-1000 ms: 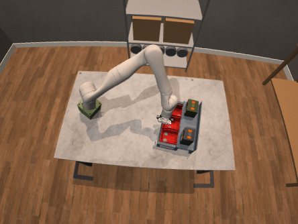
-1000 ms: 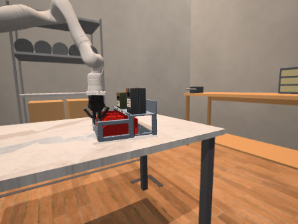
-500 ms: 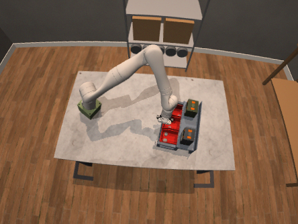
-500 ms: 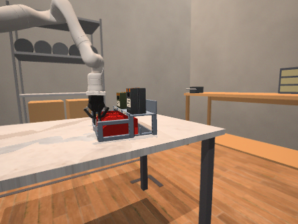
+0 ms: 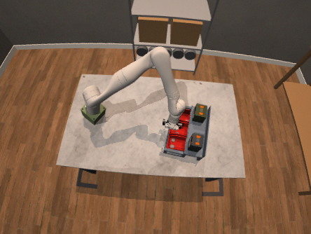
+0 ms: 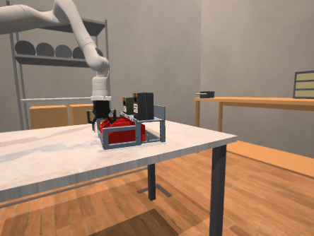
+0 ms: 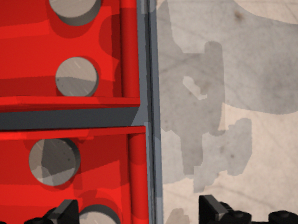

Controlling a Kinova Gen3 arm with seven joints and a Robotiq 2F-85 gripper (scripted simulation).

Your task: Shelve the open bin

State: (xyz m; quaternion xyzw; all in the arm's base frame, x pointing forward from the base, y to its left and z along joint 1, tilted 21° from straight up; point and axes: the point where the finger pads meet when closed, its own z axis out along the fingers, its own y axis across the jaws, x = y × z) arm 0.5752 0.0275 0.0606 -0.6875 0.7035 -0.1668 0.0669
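My hand is 50 mm short of the grey round part, 30 mm to the left of it and 30 mm above it. Round my hand: black tool case (170 mm ahead, 130 mm to the right, 110 mm above); then grey shelf (110 mm ahead, 20 mm above).
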